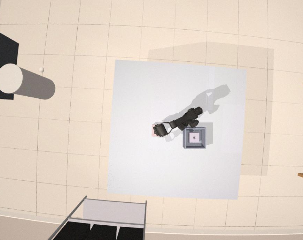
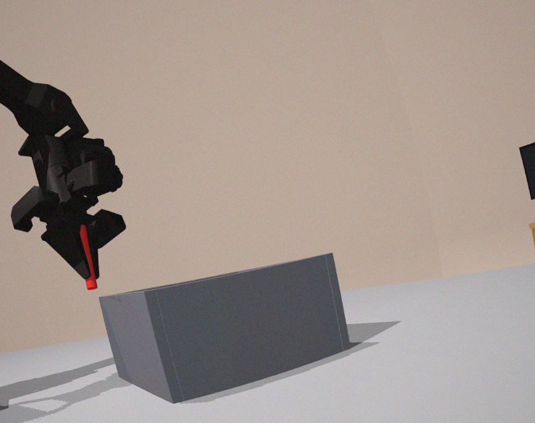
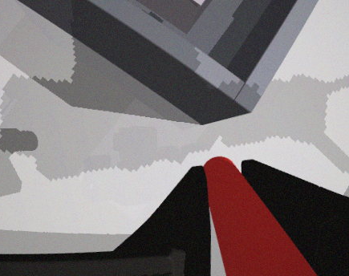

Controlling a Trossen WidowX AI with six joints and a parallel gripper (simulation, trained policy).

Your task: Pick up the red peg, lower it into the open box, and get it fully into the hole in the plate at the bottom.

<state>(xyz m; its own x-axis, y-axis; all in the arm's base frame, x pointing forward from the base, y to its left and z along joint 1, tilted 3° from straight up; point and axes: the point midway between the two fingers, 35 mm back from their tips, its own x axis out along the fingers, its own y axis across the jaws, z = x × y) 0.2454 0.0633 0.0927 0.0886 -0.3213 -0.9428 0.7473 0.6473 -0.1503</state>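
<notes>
Now: gripper tip 3 cm below the red peg and 1 cm to the right of it. Also, from my gripper tip: grey box (13 cm to the right, 9 cm below, 9 cm ahead).
</notes>
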